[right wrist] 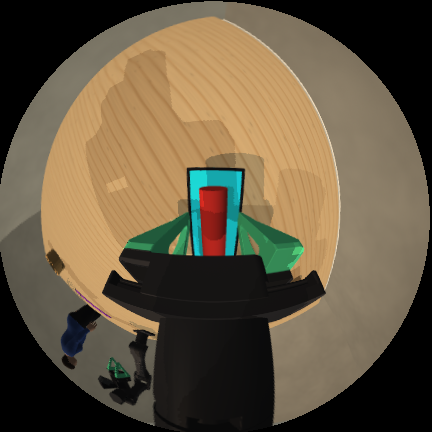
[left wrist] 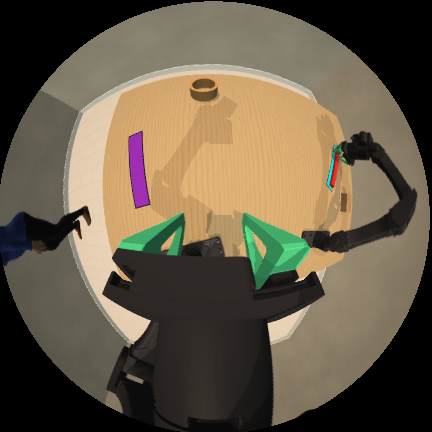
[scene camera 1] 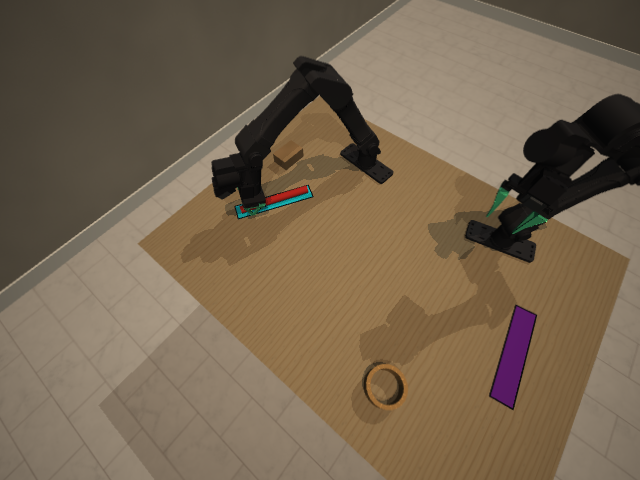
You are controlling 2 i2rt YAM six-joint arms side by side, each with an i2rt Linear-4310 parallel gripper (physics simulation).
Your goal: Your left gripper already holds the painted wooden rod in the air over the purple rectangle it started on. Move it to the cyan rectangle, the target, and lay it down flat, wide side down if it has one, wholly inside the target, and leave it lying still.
Scene:
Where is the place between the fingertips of my left gripper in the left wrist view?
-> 213, 217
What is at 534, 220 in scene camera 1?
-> My left gripper.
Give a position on a cyan rectangle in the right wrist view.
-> At 233, 178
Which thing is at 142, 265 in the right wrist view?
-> My right gripper.

